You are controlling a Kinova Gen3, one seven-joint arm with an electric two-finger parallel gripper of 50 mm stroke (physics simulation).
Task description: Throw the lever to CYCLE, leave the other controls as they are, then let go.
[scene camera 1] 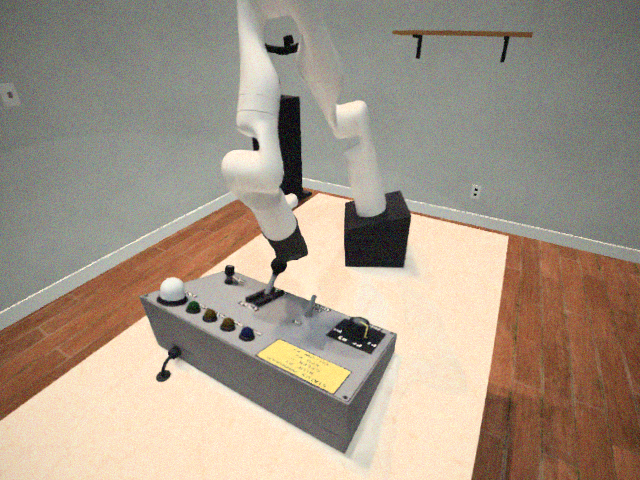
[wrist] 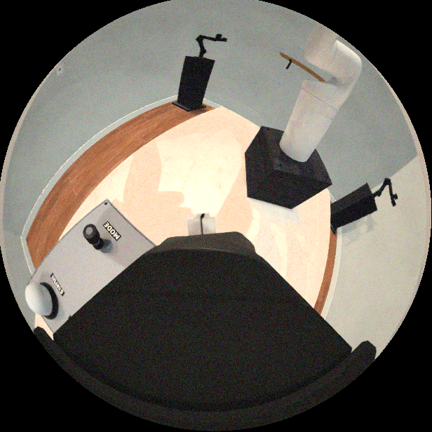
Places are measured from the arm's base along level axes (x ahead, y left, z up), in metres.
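Pixels of known places: gripper, fingertip midpoint: (scene camera 1: 296,256); arm's base at its link origin: (scene camera 1: 371,209).
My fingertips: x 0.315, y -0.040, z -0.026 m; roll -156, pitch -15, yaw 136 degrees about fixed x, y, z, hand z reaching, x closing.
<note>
For each thing: its top centre in the pictures, then the offset to it from my fingertips. "pt": a spot on its surface instead.
- black ball knob at a spot on its surface: (scene camera 1: 278,265) pt 0.026 m up, 0.083 m ahead, 0.016 m left
- black slot plate at a spot on its surface: (scene camera 1: 256,297) pt 0.031 m down, 0.154 m ahead, 0.006 m left
- black MODE knob at its top centre: (scene camera 1: 229,265) 0.003 m up, 0.137 m ahead, 0.107 m right
- white dome at a spot on its surface: (scene camera 1: 172,290) pt 0.049 m up, 0.305 m ahead, 0.074 m right
- metal toggle at its top centre: (scene camera 1: 311,297) 0.003 m down, 0.100 m ahead, 0.130 m left
- rotary knob at its top centre: (scene camera 1: 359,320) 0.006 m down, 0.092 m ahead, 0.250 m left
- yellow label at a spot on its surface: (scene camera 1: 305,365) pt 0.013 m up, 0.256 m ahead, 0.244 m left
The grey control box (scene camera 1: 248,369) (wrist: 117,260) stands on the pale mat. Its lever has a black ball knob (scene camera 1: 278,265) on a metal stem, which rises from a black slot plate (scene camera 1: 256,297) and leans toward the back right. The small labels by the slot are too blurred to read, so which one says CYCLE cannot be told. My gripper (scene camera 1: 290,257) is shut and empty, its dark end right at the upper right side of the knob, seemingly touching it. In the wrist view the dark gripper body hides the lever and the fingertips.
The box also carries a black MODE knob (scene camera 1: 229,273) (wrist: 94,236), a white dome (scene camera 1: 172,290) (wrist: 39,299), several coloured buttons, a metal toggle (scene camera 1: 311,304), a rotary knob (scene camera 1: 359,325) and a yellow label (scene camera 1: 305,365). The arm's black base (scene camera 1: 376,237) (wrist: 280,172) stands behind.
</note>
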